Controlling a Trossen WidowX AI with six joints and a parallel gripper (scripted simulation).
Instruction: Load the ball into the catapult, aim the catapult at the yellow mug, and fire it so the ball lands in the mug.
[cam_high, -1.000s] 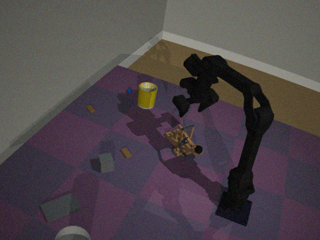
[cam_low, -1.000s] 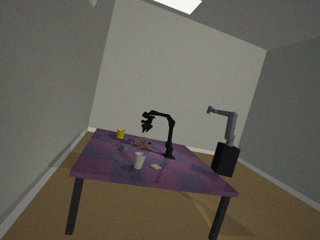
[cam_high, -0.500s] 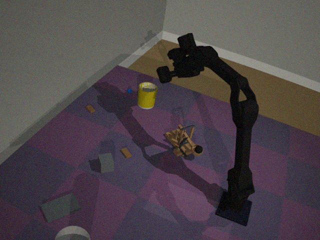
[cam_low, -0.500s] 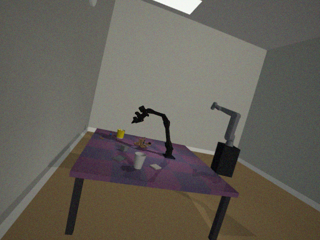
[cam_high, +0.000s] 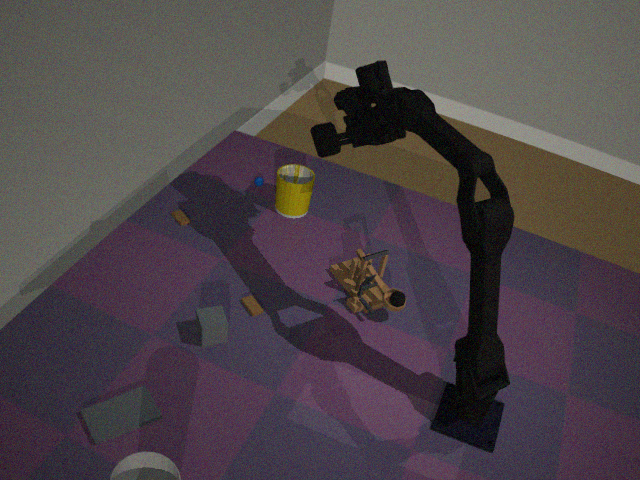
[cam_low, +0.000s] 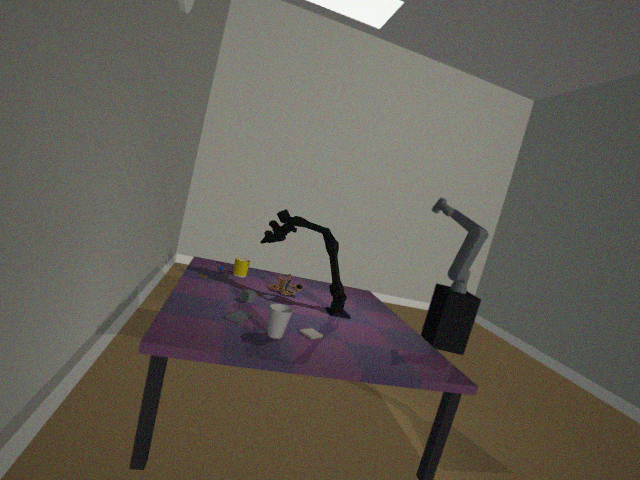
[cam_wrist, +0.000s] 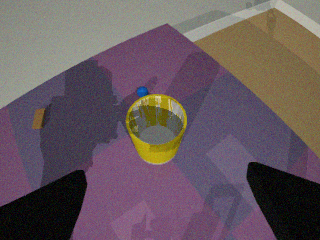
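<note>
Right now my gripper tip is 26 cm past the black ball, 18 cm above it and 13 cm to the right of it. Also, from my gripper tip: small blue ball 23 cm below, 23 cm ahead, 6 cm to the right; wooden catapult 20 cm behind, 19 cm below, 12 cm to the left; yellow mug 22 cm below, 11 cm ahead, 4 cm to the right.
</note>
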